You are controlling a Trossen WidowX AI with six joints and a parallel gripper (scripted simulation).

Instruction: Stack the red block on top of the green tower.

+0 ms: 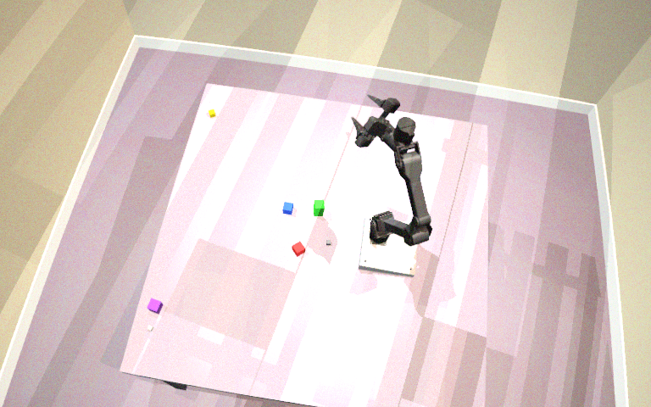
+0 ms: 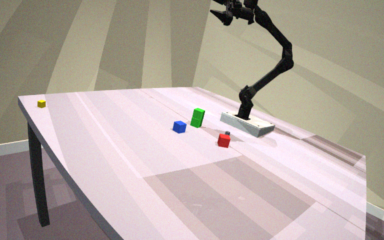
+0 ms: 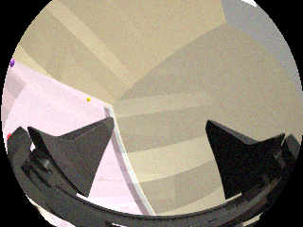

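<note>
Right now my gripper tip is 15 cm short of the red block, 31 cm to the right of it and 52 cm above it. From my gripper tip the other things lie so: blue block: 22 cm ahead, 14 cm to the left, 52 cm below; then yellow block: 62 cm ahead, 27 cm to the right, 53 cm below; then magenta block: 64 cm ahead, 61 cm to the left, 52 cm below.
</note>
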